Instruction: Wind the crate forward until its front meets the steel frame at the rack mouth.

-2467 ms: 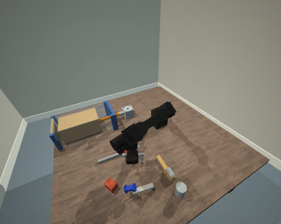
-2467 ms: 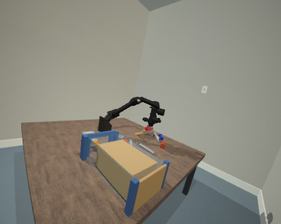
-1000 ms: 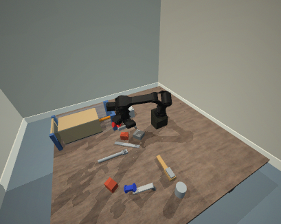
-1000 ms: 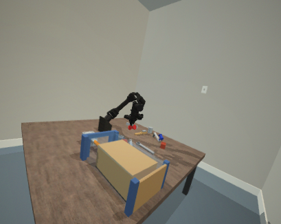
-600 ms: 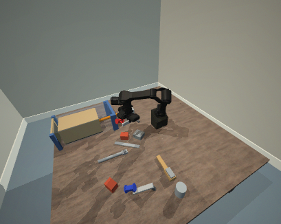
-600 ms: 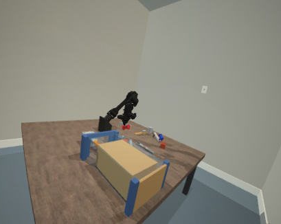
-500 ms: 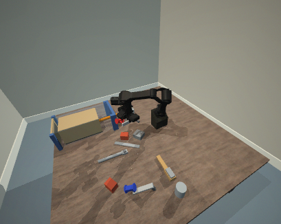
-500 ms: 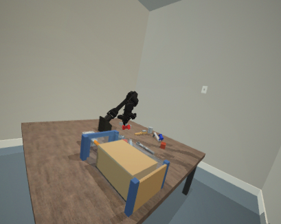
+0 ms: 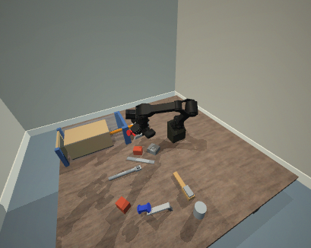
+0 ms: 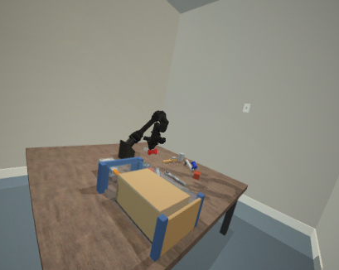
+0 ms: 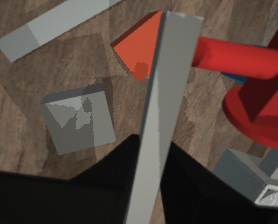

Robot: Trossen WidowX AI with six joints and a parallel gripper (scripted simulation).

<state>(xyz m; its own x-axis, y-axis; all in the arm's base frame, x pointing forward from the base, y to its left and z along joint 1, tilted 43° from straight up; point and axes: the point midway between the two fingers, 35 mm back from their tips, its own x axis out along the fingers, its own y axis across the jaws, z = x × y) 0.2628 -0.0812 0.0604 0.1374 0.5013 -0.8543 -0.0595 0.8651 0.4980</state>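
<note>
The red handle knob is 5 cm ahead of my gripper tip, 3 cm to the right of it and 2 cm above it. From my gripper tip the other things lie so: red-gripped winch handle: 1 cm to the right, 1 cm ahead, 1 cm above; flat grey bar: 16 cm below, 7 cm ahead, 5 cm to the left; grey block: 15 cm below, 6 cm behind, 4 cm to the left.
</note>
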